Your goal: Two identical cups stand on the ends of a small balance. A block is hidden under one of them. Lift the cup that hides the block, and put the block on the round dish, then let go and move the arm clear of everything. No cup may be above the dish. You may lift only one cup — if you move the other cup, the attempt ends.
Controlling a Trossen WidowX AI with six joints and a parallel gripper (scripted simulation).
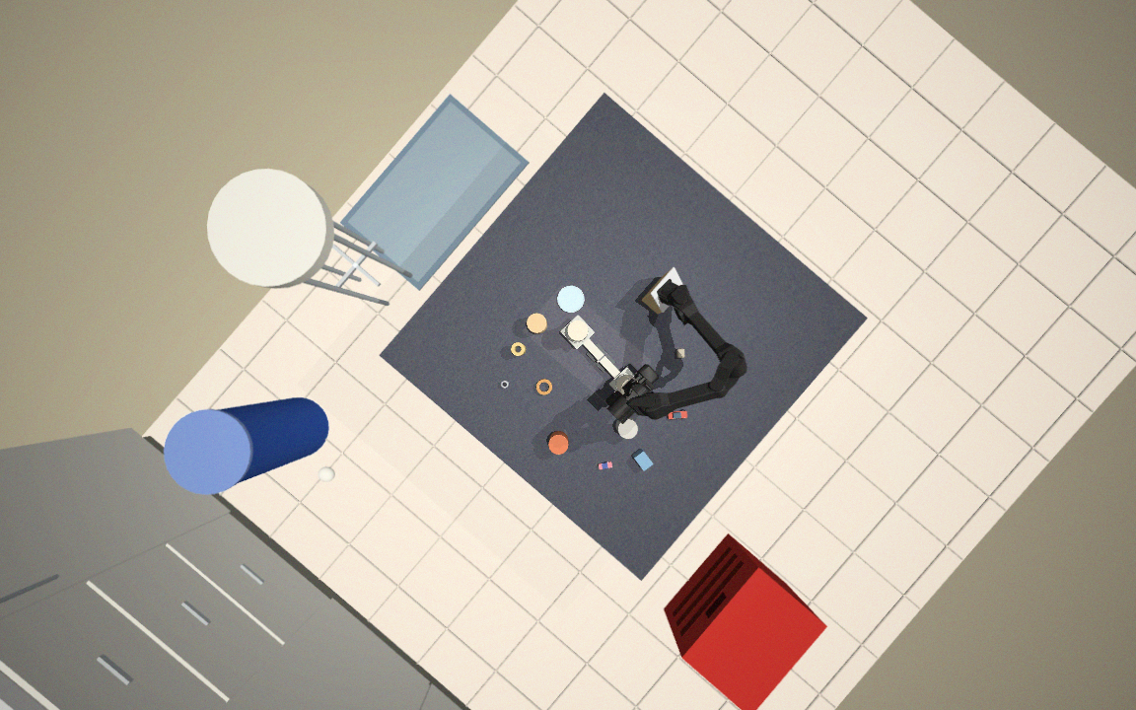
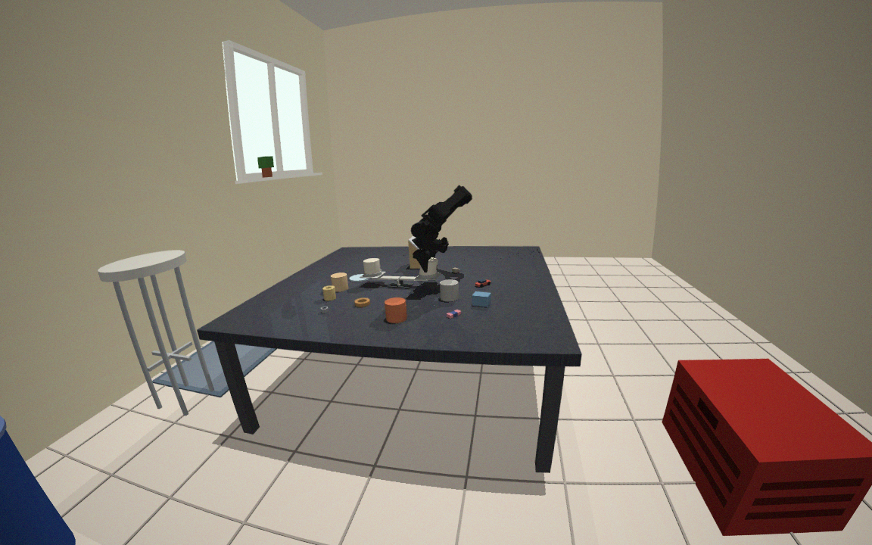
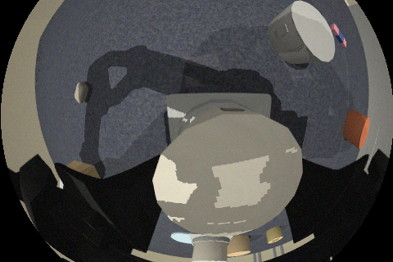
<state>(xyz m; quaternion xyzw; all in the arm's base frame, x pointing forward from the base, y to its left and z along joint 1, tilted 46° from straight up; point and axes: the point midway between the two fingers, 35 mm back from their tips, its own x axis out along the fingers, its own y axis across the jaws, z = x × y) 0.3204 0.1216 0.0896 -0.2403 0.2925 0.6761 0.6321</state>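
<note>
My gripper tip is 220 mm to the right of the red toy car, 70 mm above it and 60 mm past it. Also, from my gripper tip: grey cylinder (110 mm to the left, 90 mm ahead, 40 mm below); grey block (10 mm below); cream cup (20 mm to the left, 10 mm above).
</note>
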